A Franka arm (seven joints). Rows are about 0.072 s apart.
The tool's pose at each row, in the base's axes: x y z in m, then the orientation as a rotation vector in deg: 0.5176 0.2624 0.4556 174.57 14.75 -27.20; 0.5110 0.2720 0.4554 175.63 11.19 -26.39; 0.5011 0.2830 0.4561 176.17 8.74 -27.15; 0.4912 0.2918 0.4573 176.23 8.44 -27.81; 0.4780 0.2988 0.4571 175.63 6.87 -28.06; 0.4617 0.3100 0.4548 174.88 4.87 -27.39; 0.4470 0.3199 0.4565 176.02 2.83 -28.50; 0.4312 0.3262 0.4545 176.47 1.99 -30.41; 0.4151 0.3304 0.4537 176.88 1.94 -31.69; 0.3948 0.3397 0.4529 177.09 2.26 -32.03; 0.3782 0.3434 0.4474 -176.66 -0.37 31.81; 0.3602 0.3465 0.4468 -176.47 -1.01 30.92; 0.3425 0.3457 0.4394 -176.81 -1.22 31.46; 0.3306 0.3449 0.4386 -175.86 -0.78 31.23; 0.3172 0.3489 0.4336 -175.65 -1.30 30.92; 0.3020 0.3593 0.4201 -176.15 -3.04 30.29
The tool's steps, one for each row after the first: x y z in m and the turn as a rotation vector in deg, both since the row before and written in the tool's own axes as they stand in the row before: -0.0046 -0.0106 0.0015 0.97 0.62 2.23; -0.0083 -0.0122 0.0016 0.77 -0.43 1.49; -0.0089 -0.0097 0.0015 0.19 -0.41 0.16; -0.0118 -0.0082 0.0040 -0.45 -0.26 1.07; -0.0139 -0.0125 0.0067 -0.71 0.29 1.41; -0.0140 -0.0107 0.0023 1.46 -0.59 1.10; -0.0142 -0.0069 0.0067 0.84 -1.16 0.40; -0.0148 -0.0046 0.0061 0.63 -0.75 -0.08; -0.0186 -0.0097 0.0077 0.23 -0.19 -0.25; -0.0135 -0.0041 0.0109 0.73 0.10 1.09; -0.0166 -0.0031 0.0069 0.26 0.54 -0.47; -0.0141 0.0008 0.0130 -0.44 -0.31 -0.05; -0.0109 0.0007 0.0049 1.01 0.05 0.10; -0.0108 -0.0039 0.0094 0.19 0.17 -0.38; -0.0095 -0.0101 0.0181 -0.60 0.43 -1.03
